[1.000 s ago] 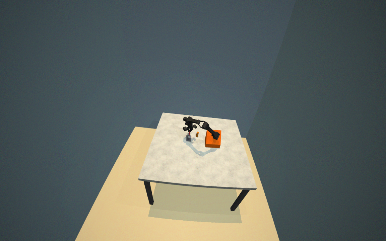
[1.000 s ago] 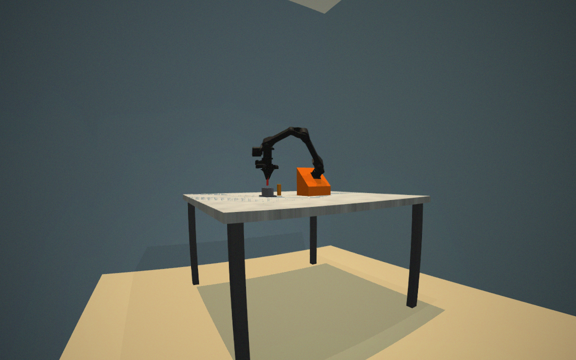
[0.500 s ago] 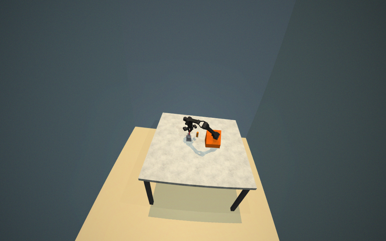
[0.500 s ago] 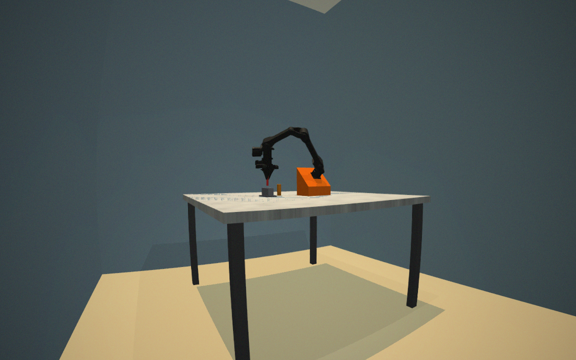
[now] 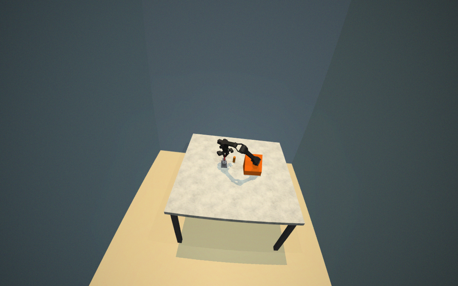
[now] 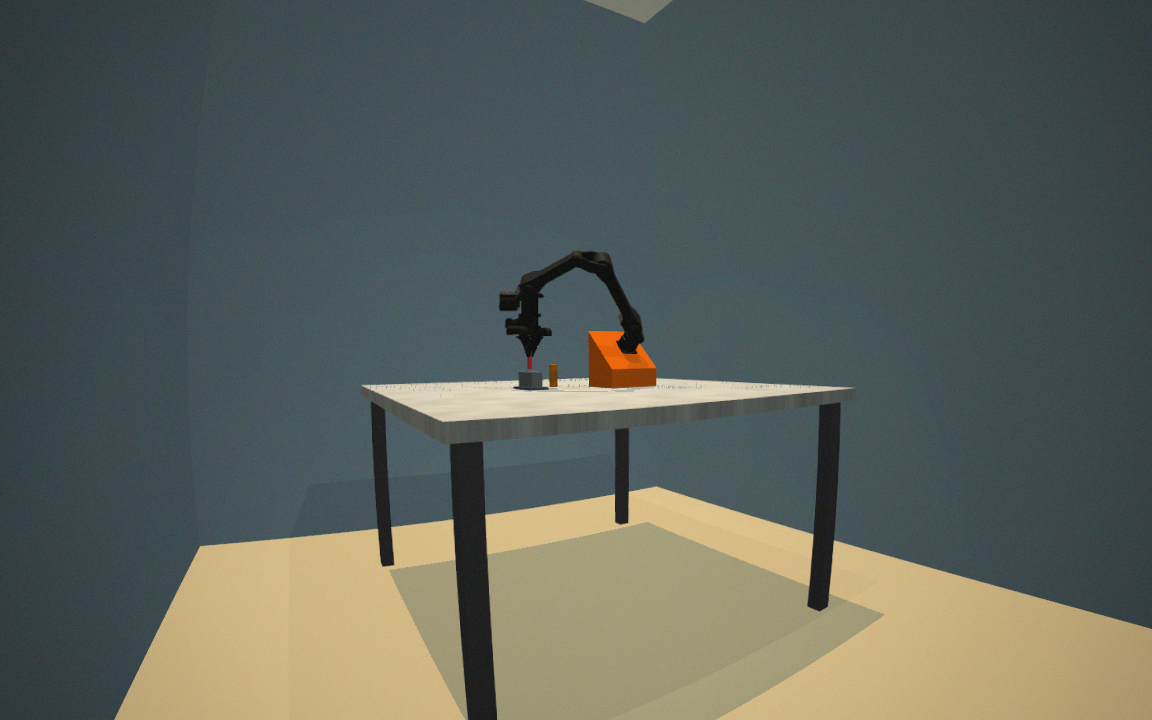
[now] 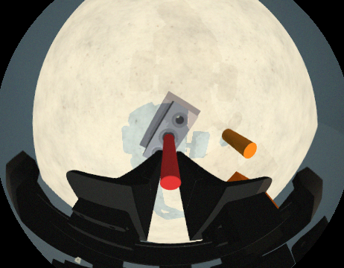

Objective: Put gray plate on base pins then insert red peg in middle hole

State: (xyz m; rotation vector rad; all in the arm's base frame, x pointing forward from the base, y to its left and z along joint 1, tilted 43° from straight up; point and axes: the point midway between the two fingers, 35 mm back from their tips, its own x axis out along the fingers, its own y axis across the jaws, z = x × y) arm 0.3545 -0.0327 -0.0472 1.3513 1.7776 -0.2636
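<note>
My gripper tip is 6 cm above the gray plate. Round my gripper tip: red peg: right at my gripper tip; then orange peg: 12 cm behind, 6 cm to the right, 7 cm below.
</note>
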